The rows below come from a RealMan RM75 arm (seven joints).
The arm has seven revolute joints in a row. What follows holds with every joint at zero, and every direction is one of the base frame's.
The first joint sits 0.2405 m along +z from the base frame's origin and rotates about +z.
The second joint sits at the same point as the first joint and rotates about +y.
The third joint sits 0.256 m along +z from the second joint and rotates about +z.
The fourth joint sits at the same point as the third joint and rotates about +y.
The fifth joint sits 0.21 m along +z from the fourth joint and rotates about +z.
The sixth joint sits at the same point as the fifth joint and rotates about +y.
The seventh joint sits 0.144 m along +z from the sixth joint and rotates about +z.
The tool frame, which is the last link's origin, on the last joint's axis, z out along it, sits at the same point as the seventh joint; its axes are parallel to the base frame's.
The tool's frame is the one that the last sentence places.
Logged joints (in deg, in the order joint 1, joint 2, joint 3, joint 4, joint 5, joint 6, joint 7), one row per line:
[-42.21, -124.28, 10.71, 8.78, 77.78, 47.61, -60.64]
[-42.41, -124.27, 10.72, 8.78, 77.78, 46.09, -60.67]
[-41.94, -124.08, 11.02, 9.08, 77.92, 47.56, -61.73]
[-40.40, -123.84, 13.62, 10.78, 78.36, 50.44, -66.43]
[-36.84, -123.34, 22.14, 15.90, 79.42, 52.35, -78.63]
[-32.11, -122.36, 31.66, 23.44, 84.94, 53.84, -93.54]
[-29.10, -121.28, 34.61, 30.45, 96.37, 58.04, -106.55]
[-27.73, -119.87, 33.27, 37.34, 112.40, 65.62, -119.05]
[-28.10, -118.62, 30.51, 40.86, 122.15, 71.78, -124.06]
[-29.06, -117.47, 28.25, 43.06, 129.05, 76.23, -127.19]
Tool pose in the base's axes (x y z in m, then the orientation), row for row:
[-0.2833, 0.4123, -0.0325, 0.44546, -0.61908, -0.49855, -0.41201]
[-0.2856, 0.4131, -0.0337, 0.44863, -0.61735, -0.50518, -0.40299]
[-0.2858, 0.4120, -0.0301, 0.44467, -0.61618, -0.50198, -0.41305]
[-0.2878, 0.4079, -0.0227, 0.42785, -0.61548, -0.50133, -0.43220]
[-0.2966, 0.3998, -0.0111, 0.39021, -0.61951, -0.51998, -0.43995]
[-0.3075, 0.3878, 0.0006, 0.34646, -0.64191, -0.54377, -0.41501]
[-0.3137, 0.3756, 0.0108, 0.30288, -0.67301, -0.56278, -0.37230]
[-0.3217, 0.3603, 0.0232, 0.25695, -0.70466, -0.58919, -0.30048]
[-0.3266, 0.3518, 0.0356, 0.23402, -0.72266, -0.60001, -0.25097]
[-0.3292, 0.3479, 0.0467, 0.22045, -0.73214, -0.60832, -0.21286]
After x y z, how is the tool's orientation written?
As a quaternion, w x y z.
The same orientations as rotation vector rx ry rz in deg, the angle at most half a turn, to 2 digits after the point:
[-87.88, -70.77, -58.49]
[-87.51, -71.61, -57.13]
[-87.50, -71.28, -58.66]
[-88.07, -71.74, -61.85]
[-90.21, -75.71, -64.06]
[-95.43, -80.84, -61.70]
[-102.21, -85.47, -56.54]
[-109.53, -91.58, -46.71]
[-113.67, -94.38, -39.48]
[-115.99, -96.37, -33.72]

